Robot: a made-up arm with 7 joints.
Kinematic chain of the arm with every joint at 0, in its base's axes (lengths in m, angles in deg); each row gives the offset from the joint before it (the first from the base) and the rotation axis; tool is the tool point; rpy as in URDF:
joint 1: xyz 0 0 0.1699 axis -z
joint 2: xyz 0 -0.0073 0.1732 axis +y
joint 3: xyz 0 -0.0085 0.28 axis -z
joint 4: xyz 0 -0.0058 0.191 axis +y
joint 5: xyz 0 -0.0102 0.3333 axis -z
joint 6: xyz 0 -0.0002 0.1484 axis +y
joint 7: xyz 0 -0.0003 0.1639 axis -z
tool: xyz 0 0 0 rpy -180 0 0
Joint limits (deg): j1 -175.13..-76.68 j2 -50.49..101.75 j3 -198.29..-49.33 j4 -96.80..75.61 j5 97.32..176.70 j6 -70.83..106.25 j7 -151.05..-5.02
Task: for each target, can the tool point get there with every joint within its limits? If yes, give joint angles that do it. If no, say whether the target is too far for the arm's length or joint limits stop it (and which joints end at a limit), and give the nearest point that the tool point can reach.
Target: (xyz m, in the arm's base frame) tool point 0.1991 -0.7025 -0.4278
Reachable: no: joint limits stop it (at a limit: joint 2, joint 4, joint 5) | nearest point 0.2041 -0.7200 0.1953 | short by 0.623 m
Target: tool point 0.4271 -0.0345 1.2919
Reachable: yes | joints -128.44 -5.16 -68.23 -37.48 104.52 -37.65 -133.58
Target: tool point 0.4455 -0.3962 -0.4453
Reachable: no: joint limits stop it (at a limit: joint 1, joint 2, joint 4, joint 5) | nearest point 0.3586 0.1057 -0.2095 | short by 0.561 m
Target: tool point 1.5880 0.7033 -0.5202
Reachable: no: too far | nearest point 0.6870 0.5446 -0.0487 | short by 1.029 m
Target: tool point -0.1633 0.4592 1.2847
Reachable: yes | joints -167.59 10.46 -99.21 -37.93 166.55 4.11 -62.63
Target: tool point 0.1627 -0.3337 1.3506
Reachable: yes | joints -161.78 -22.74 -71.32 30.57 108.09 13.57 -67.60
